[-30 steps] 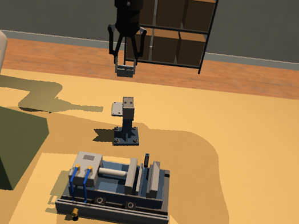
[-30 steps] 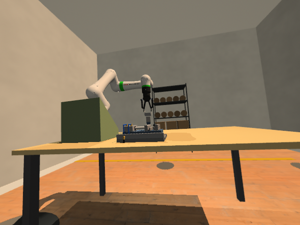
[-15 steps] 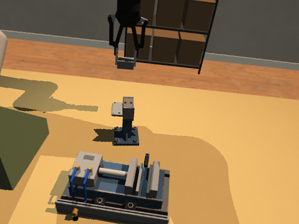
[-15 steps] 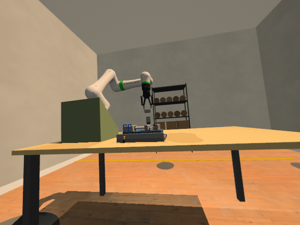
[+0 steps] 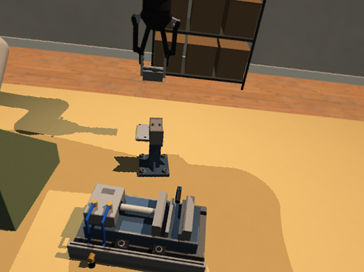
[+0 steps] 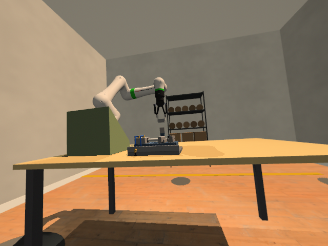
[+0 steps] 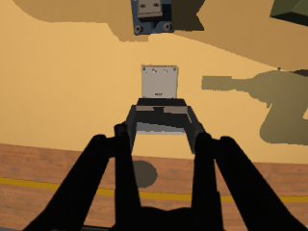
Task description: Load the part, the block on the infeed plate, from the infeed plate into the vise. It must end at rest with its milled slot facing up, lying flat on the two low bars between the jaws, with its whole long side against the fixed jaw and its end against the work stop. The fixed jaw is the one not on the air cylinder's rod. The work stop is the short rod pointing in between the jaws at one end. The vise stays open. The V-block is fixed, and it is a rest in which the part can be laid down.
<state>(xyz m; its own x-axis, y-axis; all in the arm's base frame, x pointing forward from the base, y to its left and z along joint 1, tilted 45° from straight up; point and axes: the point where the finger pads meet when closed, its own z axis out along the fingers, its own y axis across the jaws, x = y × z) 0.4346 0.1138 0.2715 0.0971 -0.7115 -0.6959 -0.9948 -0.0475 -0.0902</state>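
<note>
Right now the part is 3 cm below my hand. Round my hand: infeed plate 26 cm below, 1 cm to the left; V-block post 20 cm below, 16 cm to the right, 4 cm ahead; work stop 35 cm to the right, 17 cm below, 12 cm ahead.
</note>
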